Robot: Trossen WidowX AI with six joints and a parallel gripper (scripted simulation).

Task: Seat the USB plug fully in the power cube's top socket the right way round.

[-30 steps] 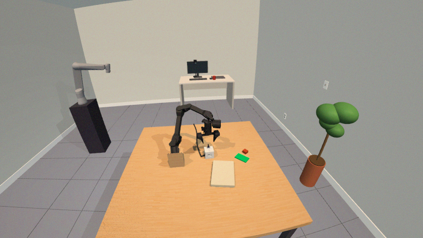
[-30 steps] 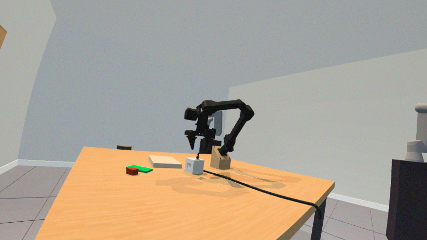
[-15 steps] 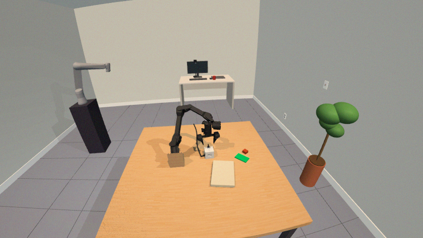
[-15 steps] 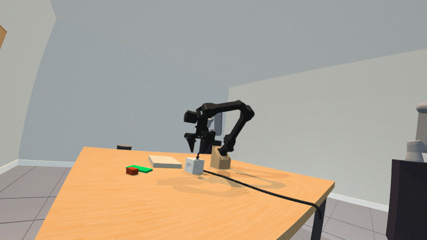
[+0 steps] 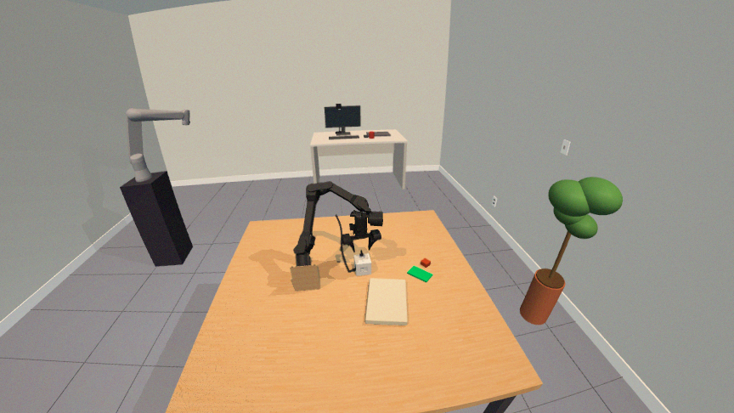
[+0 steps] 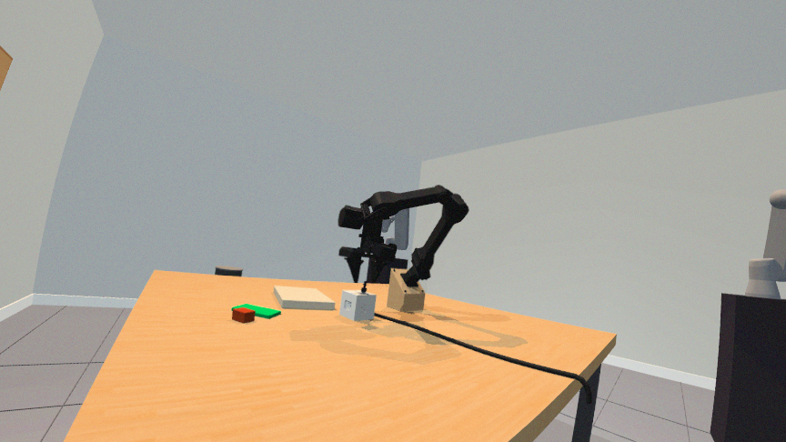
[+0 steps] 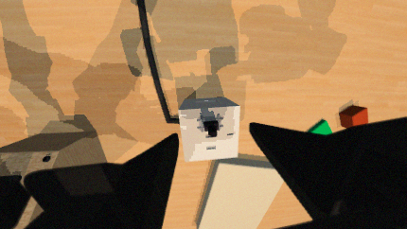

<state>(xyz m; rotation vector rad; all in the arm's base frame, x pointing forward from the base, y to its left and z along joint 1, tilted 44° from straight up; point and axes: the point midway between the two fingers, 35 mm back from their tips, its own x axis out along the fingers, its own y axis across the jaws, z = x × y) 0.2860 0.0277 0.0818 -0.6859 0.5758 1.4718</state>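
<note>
Now: the dark USB plug 20 mm below my gripper tip. Round my gripper tip: beige flat box 70 mm ahead, 260 mm to the right, 100 mm below; small red block 330 mm ahead, 50 mm to the right, 100 mm below; green flat block 280 mm ahead, 110 mm to the right, 100 mm below.
</note>
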